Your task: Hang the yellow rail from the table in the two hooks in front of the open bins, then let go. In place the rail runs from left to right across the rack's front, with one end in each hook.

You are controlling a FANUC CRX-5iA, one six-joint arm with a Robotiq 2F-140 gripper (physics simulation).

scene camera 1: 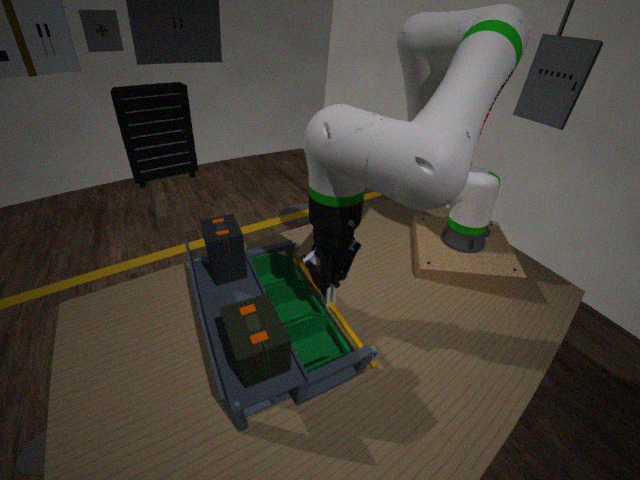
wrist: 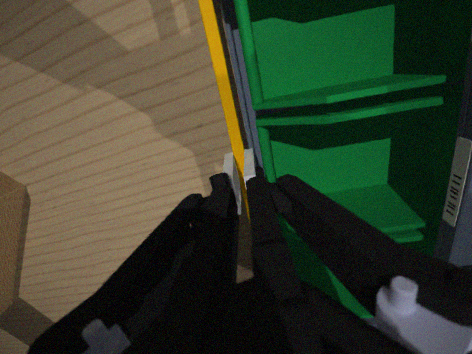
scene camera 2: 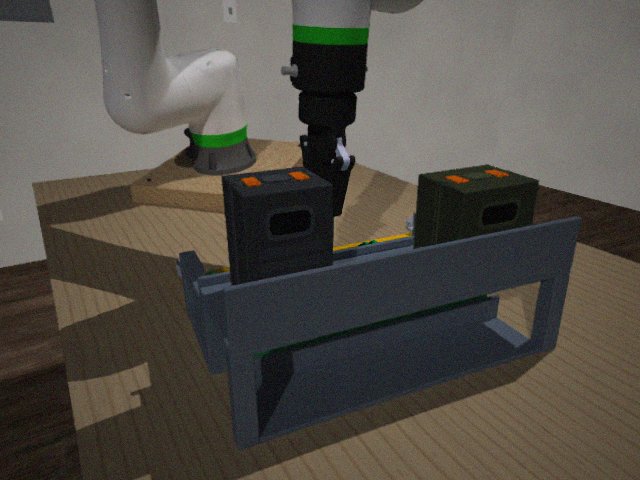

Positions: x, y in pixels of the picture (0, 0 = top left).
Labels:
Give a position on a dark box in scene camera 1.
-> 223, 237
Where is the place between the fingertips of the gripper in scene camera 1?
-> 327, 301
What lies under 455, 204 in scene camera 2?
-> An olive case.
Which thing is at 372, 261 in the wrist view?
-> The gripper.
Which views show the gripper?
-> Scene camera 1, the wrist view and scene camera 2: all of them.

